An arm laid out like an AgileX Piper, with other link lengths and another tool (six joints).
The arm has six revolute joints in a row. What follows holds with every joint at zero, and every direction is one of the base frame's.
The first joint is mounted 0.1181 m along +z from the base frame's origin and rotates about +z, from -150 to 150 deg.
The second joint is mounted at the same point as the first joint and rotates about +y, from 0 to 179.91 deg.
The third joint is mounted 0.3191 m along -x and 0.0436 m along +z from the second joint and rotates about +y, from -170 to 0 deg.
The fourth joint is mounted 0.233 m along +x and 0.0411 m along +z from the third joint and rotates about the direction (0.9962, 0, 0.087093), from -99.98 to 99.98 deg.
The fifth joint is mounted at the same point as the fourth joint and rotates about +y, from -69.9 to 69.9 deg.
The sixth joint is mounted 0.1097 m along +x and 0.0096 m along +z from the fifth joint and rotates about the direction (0.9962, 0, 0.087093), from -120 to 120 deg.
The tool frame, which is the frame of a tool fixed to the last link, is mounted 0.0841 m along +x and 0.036 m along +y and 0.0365 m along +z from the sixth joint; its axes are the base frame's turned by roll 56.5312, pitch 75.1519 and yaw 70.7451 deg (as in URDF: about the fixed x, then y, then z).
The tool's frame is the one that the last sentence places.
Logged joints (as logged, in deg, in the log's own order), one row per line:
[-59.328, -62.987, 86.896, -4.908, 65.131, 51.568]
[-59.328, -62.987, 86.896, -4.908, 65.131, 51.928]
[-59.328, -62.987, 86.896, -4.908, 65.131, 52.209]
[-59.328, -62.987, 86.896, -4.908, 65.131, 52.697]
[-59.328, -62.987, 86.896, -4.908, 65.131, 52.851]
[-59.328, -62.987, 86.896, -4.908, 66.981, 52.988]
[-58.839, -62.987, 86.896, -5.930, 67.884, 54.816]
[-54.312, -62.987, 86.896, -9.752, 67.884, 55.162]
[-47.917, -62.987, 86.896, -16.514, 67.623, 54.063]
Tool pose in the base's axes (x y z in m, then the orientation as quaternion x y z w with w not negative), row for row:
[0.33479, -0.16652, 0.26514, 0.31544, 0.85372, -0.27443, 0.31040]
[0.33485, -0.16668, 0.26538, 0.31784, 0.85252, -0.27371, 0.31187]
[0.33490, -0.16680, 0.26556, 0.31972, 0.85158, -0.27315, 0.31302]
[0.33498, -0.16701, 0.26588, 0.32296, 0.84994, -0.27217, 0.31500]
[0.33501, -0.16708, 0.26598, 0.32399, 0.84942, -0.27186, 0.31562]
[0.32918, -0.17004, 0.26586, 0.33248, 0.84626, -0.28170, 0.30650]
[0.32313, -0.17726, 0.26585, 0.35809, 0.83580, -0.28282, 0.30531]
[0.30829, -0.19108, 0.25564, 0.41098, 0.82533, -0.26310, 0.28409]
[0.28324, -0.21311, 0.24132, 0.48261, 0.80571, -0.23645, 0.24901]
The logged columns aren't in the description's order. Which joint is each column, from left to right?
Columns, left to right: joint 4, joint 3, joint 2, joint 1, joint 5, joint 6.
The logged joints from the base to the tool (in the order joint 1, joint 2, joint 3, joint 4, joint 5, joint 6), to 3 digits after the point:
[-4.908, 86.896, -62.987, -59.328, 65.131, 51.568]
[-4.908, 86.896, -62.987, -59.328, 65.131, 51.928]
[-4.908, 86.896, -62.987, -59.328, 65.131, 52.209]
[-4.908, 86.896, -62.987, -59.328, 65.131, 52.697]
[-4.908, 86.896, -62.987, -59.328, 65.131, 52.851]
[-4.908, 86.896, -62.987, -59.328, 66.981, 52.988]
[-5.930, 86.896, -62.987, -58.839, 67.884, 54.816]
[-9.752, 86.896, -62.987, -54.312, 67.884, 55.162]
[-16.514, 86.896, -62.987, -47.917, 67.623, 54.063]

